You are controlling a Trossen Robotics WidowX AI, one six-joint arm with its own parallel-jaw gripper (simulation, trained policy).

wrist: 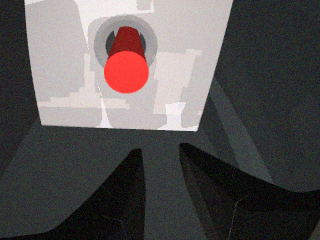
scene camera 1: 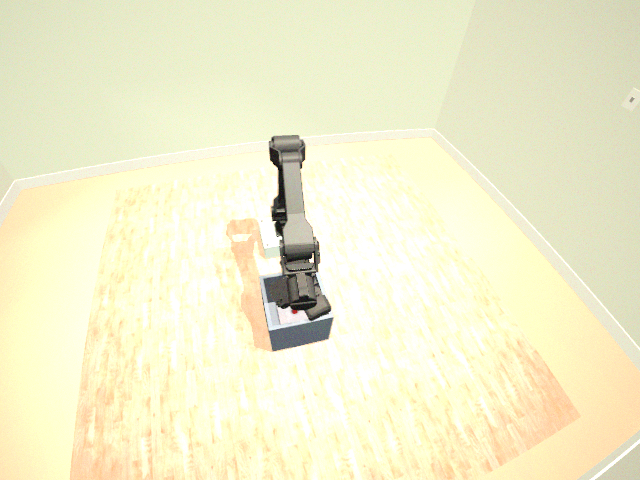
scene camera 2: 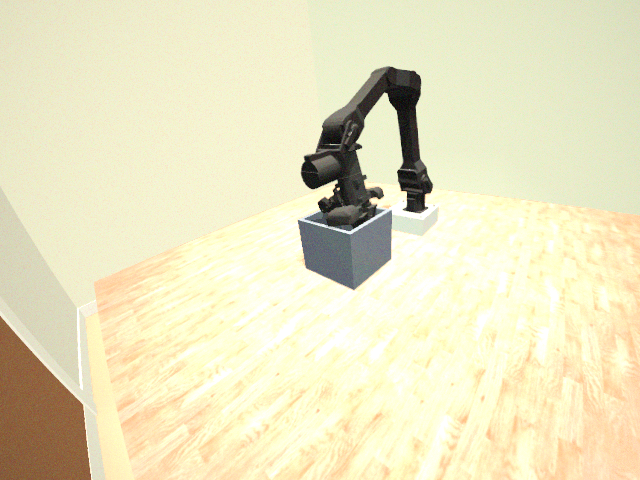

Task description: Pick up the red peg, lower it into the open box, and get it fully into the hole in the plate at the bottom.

The pictures show: the gripper, a red peg, a grey box and a plate.
The gripper also shows in the wrist view and in scene camera 1.
